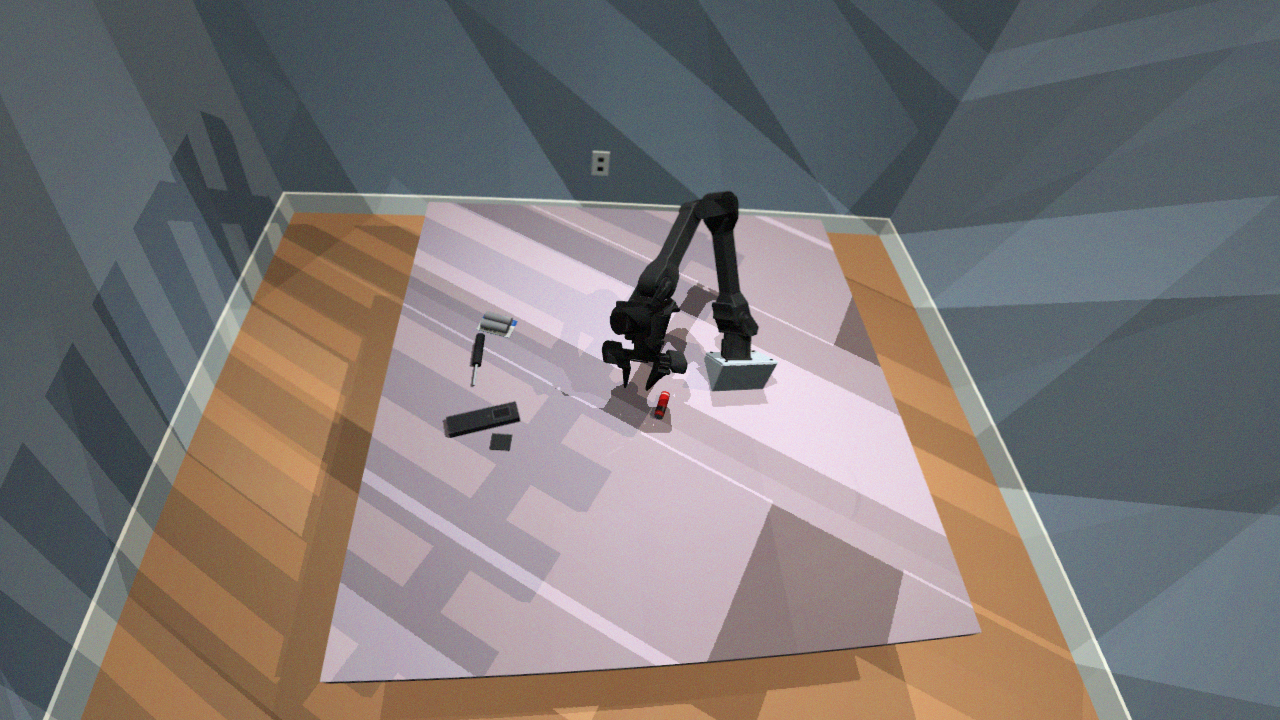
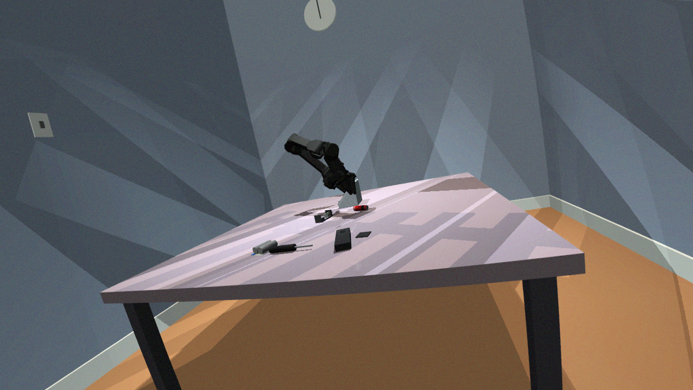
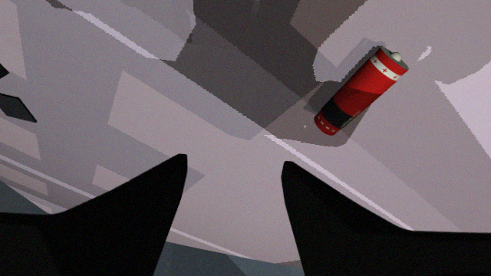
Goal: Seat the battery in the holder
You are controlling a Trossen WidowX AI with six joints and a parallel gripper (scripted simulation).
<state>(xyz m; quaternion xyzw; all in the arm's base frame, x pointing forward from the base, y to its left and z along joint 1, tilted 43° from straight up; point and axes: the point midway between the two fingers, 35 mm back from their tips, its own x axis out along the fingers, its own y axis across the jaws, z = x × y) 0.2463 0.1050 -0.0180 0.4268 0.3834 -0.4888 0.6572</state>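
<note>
Now: gripper tip 70 mm past the battery and 80 mm above it. From my gripper tip the other things lie so: black battery cover: 300 mm ahead, 100 mm to the left, 90 mm below; screwdriver: 380 mm ahead, 110 mm to the right, 80 mm below; black remote: 340 mm ahead, 50 mm to the left, 70 mm below.
</note>
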